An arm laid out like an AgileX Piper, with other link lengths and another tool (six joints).
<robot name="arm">
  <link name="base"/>
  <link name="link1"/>
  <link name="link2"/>
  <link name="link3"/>
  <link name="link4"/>
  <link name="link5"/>
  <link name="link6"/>
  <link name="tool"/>
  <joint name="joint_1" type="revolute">
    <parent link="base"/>
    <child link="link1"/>
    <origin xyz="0 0 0.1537" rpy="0 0 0"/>
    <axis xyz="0 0 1"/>
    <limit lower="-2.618" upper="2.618"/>
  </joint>
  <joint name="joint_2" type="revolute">
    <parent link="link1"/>
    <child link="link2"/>
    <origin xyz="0 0 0" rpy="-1.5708 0 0"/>
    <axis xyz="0 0 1"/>
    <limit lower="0" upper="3.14"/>
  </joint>
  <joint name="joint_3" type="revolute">
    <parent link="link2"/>
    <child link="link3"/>
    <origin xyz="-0.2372 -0.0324 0" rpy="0 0 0"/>
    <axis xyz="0 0 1"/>
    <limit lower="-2.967" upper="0"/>
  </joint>
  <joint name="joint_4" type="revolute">
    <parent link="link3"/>
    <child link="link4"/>
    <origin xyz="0.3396 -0.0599 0" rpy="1.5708 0 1.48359"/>
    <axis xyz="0 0 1"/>
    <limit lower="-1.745" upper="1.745"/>
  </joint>
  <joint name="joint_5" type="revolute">
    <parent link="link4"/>
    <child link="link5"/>
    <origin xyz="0 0 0" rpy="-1.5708 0 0"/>
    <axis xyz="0 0 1"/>
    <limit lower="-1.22" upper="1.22"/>
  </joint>
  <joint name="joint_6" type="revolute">
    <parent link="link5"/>
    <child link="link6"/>
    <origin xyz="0 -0.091 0" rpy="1.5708 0 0"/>
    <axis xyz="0 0 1"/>
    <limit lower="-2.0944" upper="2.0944"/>
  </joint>
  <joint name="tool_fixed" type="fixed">
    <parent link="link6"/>
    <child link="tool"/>
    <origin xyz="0.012 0.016 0.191" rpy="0 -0.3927 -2.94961"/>
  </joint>
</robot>
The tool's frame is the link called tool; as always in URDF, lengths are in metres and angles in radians.
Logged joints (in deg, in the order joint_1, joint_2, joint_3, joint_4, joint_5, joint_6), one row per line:
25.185 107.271 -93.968 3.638 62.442 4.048
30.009 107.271 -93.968 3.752 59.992 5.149
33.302 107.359 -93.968 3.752 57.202 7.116
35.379 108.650 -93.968 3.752 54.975 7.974
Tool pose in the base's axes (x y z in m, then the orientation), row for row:
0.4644 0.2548 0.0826 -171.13 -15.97 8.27
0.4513 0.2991 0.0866 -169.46 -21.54 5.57
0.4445 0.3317 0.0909 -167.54 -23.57 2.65
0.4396 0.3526 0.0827 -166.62 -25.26 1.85
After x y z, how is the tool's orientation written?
As a rotation vector, in degrees.
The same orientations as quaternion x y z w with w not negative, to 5 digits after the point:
-0.99214 -0.09259 0.04795 0.06913
-0.98838 -0.12563 0.03249 0.07920
-0.98574 -0.13868 0.01559 0.09402
-0.98370 -0.14913 0.01092 0.09989

